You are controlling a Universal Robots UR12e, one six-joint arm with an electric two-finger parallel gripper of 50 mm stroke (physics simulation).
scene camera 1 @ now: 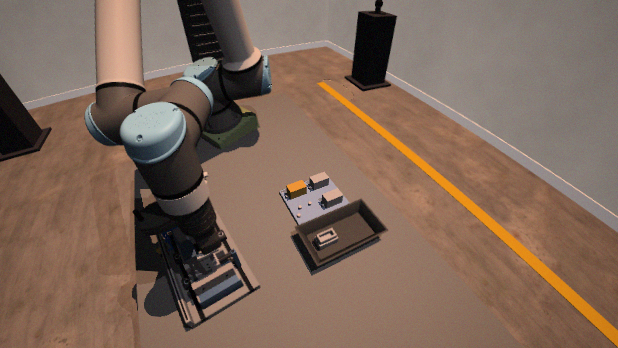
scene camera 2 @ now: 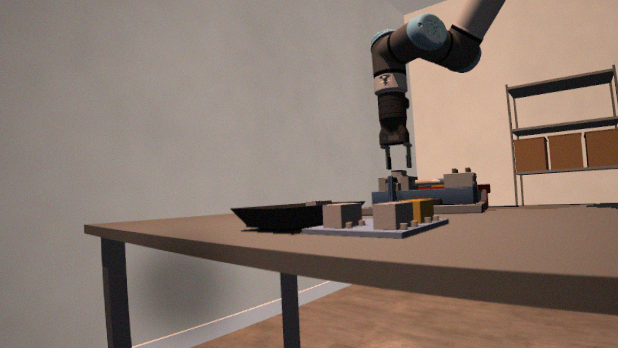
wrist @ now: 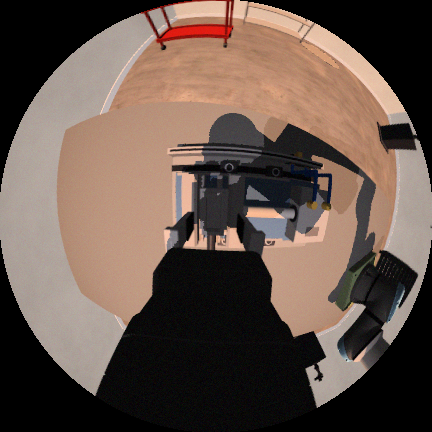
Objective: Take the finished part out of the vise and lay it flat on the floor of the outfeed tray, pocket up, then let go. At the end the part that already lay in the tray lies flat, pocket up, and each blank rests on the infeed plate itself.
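Frame: origin at the arm's base, x ahead, y left, z up, level; millimetres.
Seen in the pictures: gripper, fingertip midpoint: (scene camera 1: 205,258) (scene camera 2: 399,168) (wrist: 214,221); arm's base, origin of the base link: (scene camera 1: 222,119) (wrist: 361,282).
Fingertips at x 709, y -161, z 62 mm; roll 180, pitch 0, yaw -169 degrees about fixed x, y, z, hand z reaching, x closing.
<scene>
Pixels of each thing's top centre, then the offset from my fingertips to it.
- finished part, middle of its top: (wrist: 212,214) (scene camera 1: 203,261) (scene camera 2: 398,170) dx +4, dy -6, dz -5 mm
- vise, middle of its top: (wrist: 263,211) (scene camera 2: 423,174) (scene camera 1: 195,244) dx -61, dy -22, dz -21 mm
- orange block, middle of its top: (scene camera 2: 416,200) (scene camera 1: 296,185) dx -197, dy +315, dz -76 mm
- infeed plate, middle of its top: (scene camera 2: 378,223) (scene camera 1: 314,198) dx -151, dy +361, dz -112 mm
The finished part (scene camera 1: 204,261) (wrist: 216,205) sits in the vise (scene camera 1: 220,290) (scene camera 2: 425,196) (wrist: 270,227), in the arm's shadow, its pocket hard to make out. My gripper (scene camera 2: 399,167) (wrist: 214,221) is open and empty, its fingertips a little above the vise jaws; in scene camera 1 the wrist hides the fingers. The other part (scene camera 1: 326,237) (scene camera 2: 318,203) lies flat, pocket up, in the outfeed tray (scene camera 1: 372,215) (scene camera 2: 280,217). Two grey blanks (scene camera 1: 319,180) (scene camera 1: 332,198) (scene camera 2: 342,215) (scene camera 2: 392,216) and an orange block (scene camera 1: 296,189) (scene camera 2: 423,210) rest on the infeed plate (scene camera 1: 316,210) (scene camera 2: 367,227).
Blue tubes (wrist: 330,190) with brass tips rise beside the vise. Small pegs (scene camera 1: 299,207) stand on the infeed plate, which lies close beside the tray. The arm's green base (scene camera 1: 230,132) is at the far side. A red cart (wrist: 195,33) and a shelf unit (scene camera 2: 560,84) stand away from the table.
</scene>
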